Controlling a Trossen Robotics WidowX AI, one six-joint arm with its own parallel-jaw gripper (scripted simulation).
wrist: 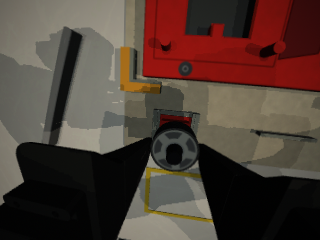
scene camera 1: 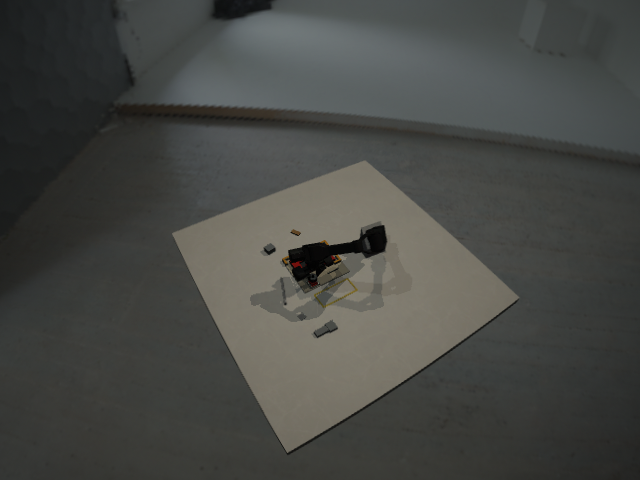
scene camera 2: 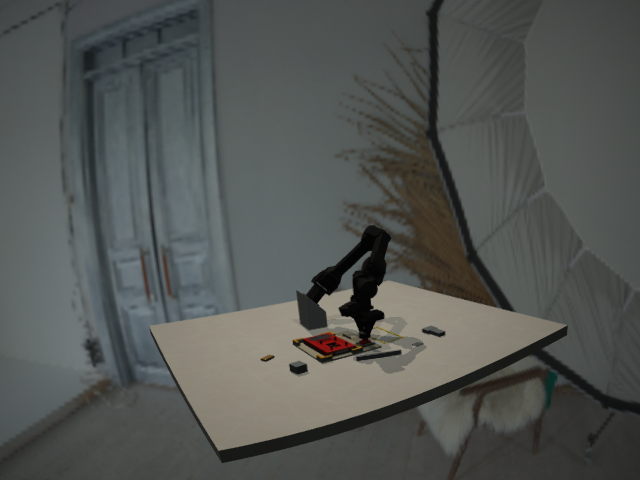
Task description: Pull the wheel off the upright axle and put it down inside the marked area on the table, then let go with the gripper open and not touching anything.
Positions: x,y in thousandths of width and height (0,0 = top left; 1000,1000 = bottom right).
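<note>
My gripper (scene camera 2: 570,697) is visible, and it appears in the wrist view (wrist: 545,606) as well. A red board (wrist: 795,210) is also visible.
</note>
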